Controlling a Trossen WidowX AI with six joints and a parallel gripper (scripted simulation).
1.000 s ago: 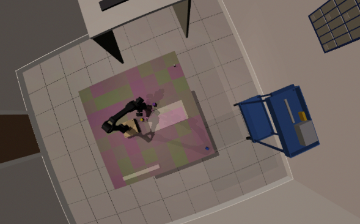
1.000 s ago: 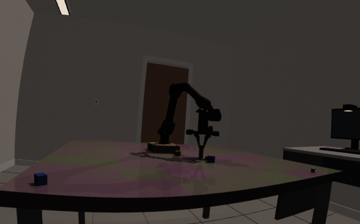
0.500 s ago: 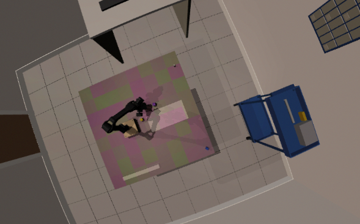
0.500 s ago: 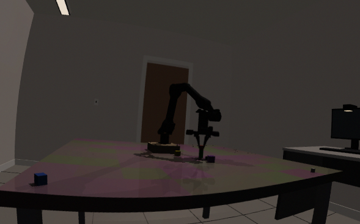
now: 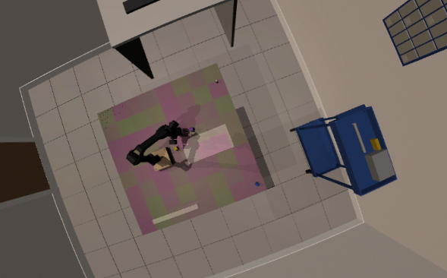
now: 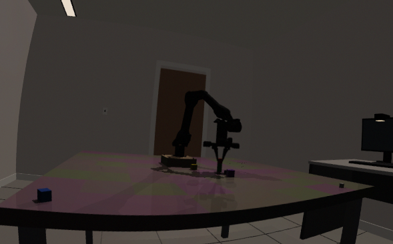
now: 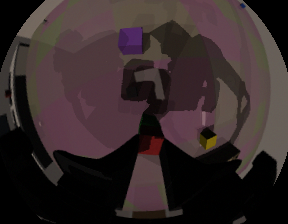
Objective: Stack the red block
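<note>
The red block lies right at my gripper tip. From my gripper tip the other things lie so: yellow block: 100 mm to the right, 90 mm behind, 40 mm below; blue block: 790 mm to the right, 370 mm ahead, 40 mm below; purple block: 130 mm ahead, 40 mm below, 30 mm to the right.
</note>
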